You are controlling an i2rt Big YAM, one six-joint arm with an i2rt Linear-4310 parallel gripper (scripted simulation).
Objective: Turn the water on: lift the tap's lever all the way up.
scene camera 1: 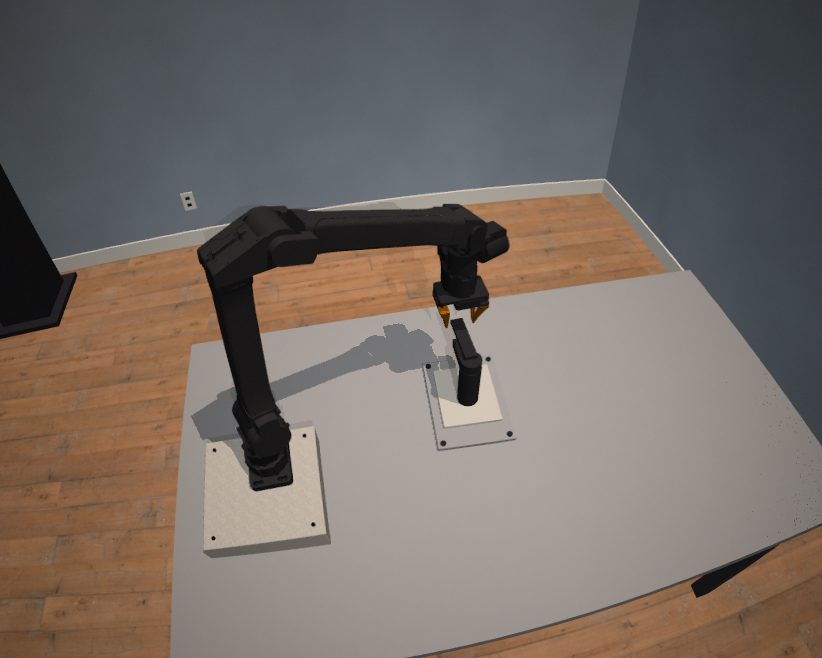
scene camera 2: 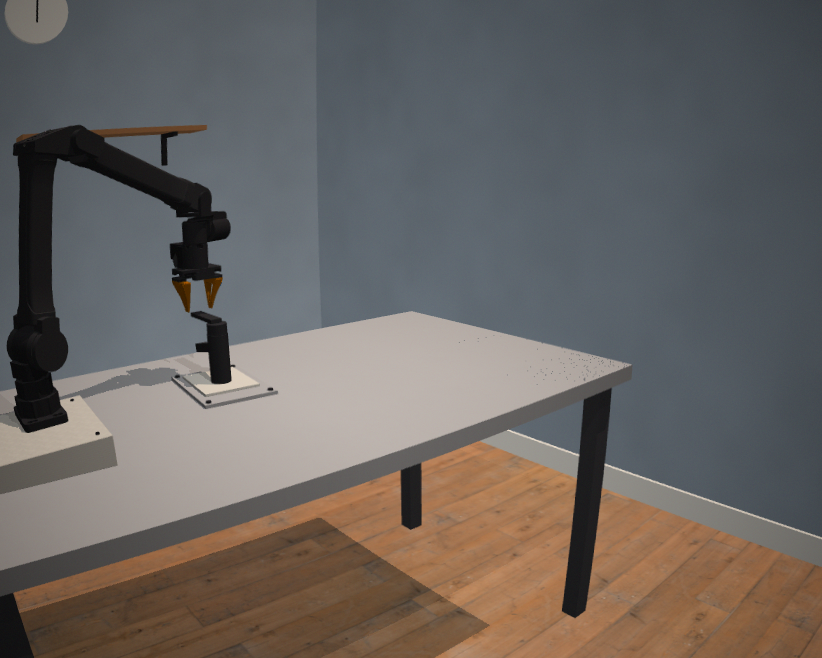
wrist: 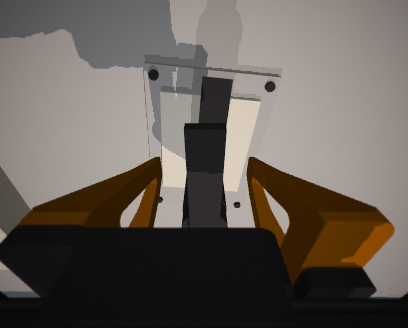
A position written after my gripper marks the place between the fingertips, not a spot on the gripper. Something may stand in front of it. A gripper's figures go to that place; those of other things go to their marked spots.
My gripper (wrist: 204, 165): 13 cm from the lens. A flat lever (wrist: 205, 143) is 13 cm from the lens.
